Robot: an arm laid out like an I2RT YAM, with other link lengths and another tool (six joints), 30 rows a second.
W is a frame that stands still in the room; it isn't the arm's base.
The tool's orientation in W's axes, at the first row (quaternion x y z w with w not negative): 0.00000, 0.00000, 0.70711, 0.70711
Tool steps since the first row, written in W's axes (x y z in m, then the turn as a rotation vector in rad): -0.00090, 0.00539, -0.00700, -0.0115, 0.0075, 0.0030; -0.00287, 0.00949, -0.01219, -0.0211, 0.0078, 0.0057; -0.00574, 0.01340, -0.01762, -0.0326, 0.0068, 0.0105; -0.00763, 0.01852, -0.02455, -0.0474, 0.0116, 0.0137; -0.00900, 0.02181, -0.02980, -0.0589, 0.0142, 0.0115; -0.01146, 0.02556, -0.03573, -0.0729, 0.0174, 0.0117; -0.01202, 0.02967, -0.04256, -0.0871, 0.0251, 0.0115; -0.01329, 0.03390, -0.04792, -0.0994, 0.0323, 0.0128; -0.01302, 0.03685, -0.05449, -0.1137, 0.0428, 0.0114; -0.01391, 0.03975, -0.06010, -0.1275, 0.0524, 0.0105; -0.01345, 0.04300, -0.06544, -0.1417, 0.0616, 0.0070
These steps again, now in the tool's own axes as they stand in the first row. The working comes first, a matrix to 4 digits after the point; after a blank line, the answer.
The tool's axes in the first row as the columns of a matrix, in W's axes (used below as rounded here):
0.0000, -1.0000, 0.0000
1.0000, 0.0000, 0.0000
0.0000, 0.0000, 1.0000

0.00539, 0.00090, -0.00700, 0.0075, 0.0115, 0.0030; 0.00949, 0.00287, -0.01219, 0.0078, 0.0211, 0.0057; 0.01340, 0.00574, -0.01762, 0.0068, 0.0326, 0.0105; 0.01852, 0.00763, -0.02455, 0.0116, 0.0474, 0.0137; 0.02181, 0.00900, -0.02980, 0.0142, 0.0589, 0.0115; 0.02556, 0.01146, -0.03573, 0.0174, 0.0729, 0.0117; 0.02967, 0.01202, -0.04256, 0.0251, 0.0871, 0.0115; 0.03390, 0.01329, -0.04792, 0.0323, 0.0994, 0.0128; 0.03685, 0.01302, -0.05449, 0.0428, 0.1137, 0.0114; 0.03975, 0.01391, -0.06010, 0.0524, 0.1275, 0.0105; 0.04300, 0.01345, -0.06544, 0.0616, 0.1417, 0.0070
